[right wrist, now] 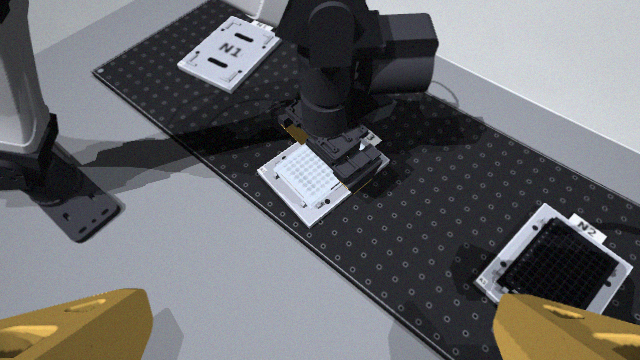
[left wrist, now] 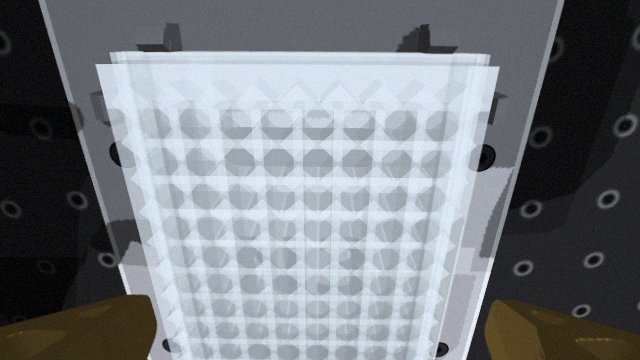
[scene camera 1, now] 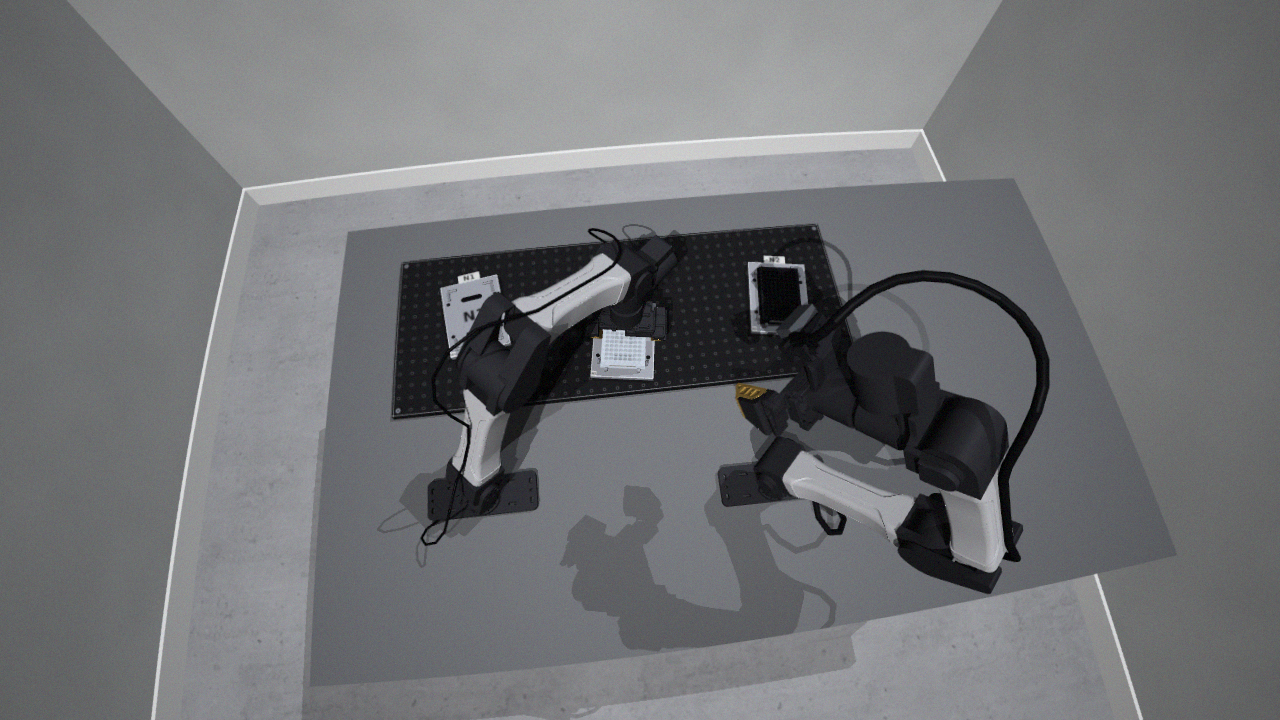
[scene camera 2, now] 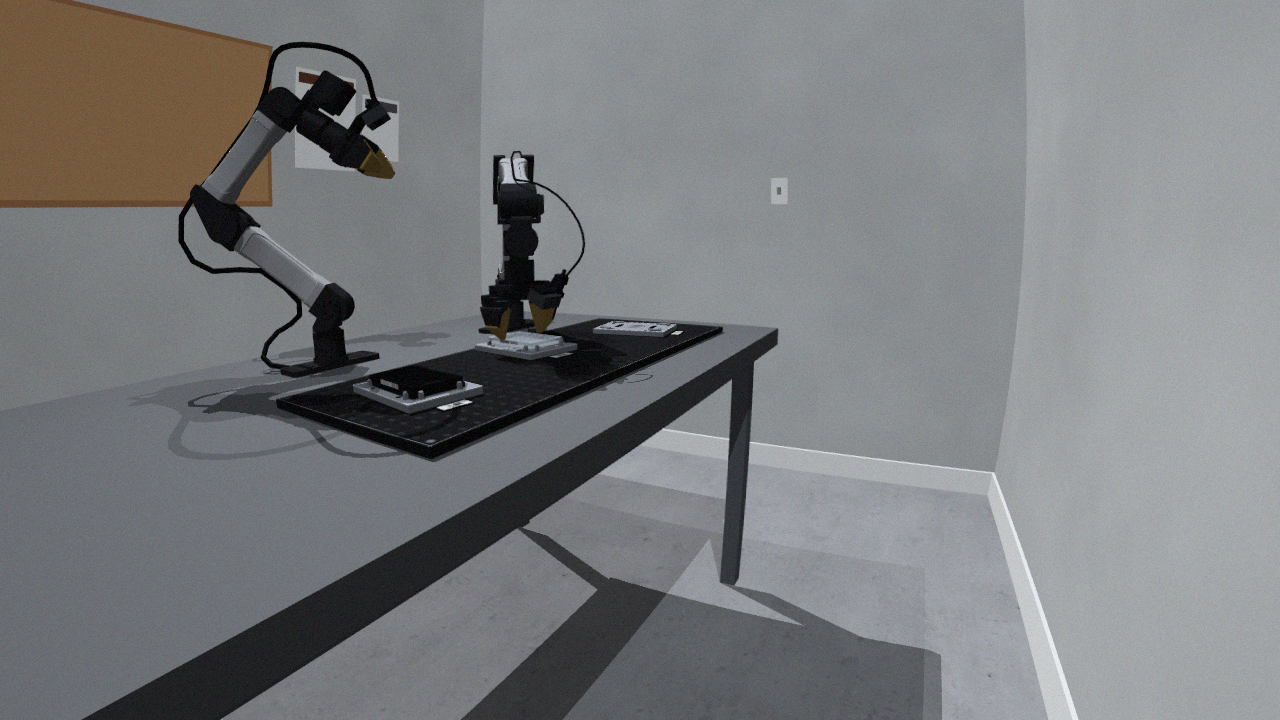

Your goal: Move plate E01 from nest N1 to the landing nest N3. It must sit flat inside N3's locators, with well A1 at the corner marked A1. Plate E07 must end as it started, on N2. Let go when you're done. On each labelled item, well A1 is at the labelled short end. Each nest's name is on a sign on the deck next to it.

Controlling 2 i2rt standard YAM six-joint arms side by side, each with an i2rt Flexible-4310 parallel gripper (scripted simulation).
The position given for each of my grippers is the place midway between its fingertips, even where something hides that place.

Observation:
In view: my left gripper (scene camera 2: 521, 335), my right gripper (scene camera 1: 762, 361), a clear-white plate E01 (scene camera 1: 628, 352), a black plate E07 (scene camera 1: 786, 284) and a nest N1 (right wrist: 205, 68).
The clear-white plate E01 also shows in the right wrist view (right wrist: 312, 180), in the left wrist view (left wrist: 330, 131) and in scene camera 2 (scene camera 2: 517, 342). The black plate E07 also shows in the right wrist view (right wrist: 558, 257) and in scene camera 2 (scene camera 2: 412, 379). My left gripper is seen too in the right wrist view (right wrist: 325, 162), in the left wrist view (left wrist: 320, 313) and in scene camera 1 (scene camera 1: 626, 336). The left wrist view misses the black plate E07: it is out of frame.

